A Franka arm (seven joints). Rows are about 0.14 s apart.
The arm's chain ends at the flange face. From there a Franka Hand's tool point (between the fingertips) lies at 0.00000 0.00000 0.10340 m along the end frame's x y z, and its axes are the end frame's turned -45 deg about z.
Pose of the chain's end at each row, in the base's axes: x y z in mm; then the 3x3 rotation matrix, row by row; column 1 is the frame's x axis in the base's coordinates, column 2 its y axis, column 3 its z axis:
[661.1 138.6 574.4], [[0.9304 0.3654 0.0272], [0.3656 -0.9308 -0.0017], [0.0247 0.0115 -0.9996]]
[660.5 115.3 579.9], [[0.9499 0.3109 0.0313], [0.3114 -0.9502 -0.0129], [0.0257 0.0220 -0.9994]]
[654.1 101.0 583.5], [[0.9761 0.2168 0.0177], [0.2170 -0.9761 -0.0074], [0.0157 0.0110 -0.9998]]
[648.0 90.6 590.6], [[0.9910 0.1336 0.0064], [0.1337 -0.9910 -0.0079], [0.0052 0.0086 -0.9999]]
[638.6 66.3 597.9], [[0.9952 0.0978 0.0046], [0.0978 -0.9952 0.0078], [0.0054 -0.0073 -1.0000]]
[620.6 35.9 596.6], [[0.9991 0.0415 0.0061], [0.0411 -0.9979 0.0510], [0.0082 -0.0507 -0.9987]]
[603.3 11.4 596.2], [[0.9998 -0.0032 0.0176], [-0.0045 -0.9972 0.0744], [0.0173 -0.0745 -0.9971]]
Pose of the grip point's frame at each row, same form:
[663.9 138.4 471.0], [[0.3995 0.9163 0.0272], [0.9167 -0.3997 -0.0017], [0.0093 0.0256 -0.9996]]
[663.7 114.0 476.6], [[0.4518 0.8915 0.0313], [0.8921 -0.4517 -0.0129], [0.0026 0.0337 -0.9994]]
[655.9 100.2 480.1], [[0.5369 0.8435 0.0177], [0.8436 -0.5368 -0.0074], [0.0033 0.0189 -0.9998]]
[648.7 89.8 487.2], [[0.6063 0.7952 0.0064], [0.7953 -0.6062 -0.0079], [-0.0024 0.0098 -0.9999]]
[639.1 67.1 494.5], [[0.6346 0.7729 0.0046], [0.7729 -0.6346 0.0078], [0.0090 -0.0013 -1.0000]]
[621.2 41.2 493.3], [[0.6771 0.7358 0.0061], [0.7347 -0.6766 0.0510], [0.0416 -0.0301 -0.9987]]
[605.1 19.1 493.1], [[0.7092 0.7047 0.0176], [0.7019 -0.7083 0.0744], [0.0649 -0.0404 -0.9971]]

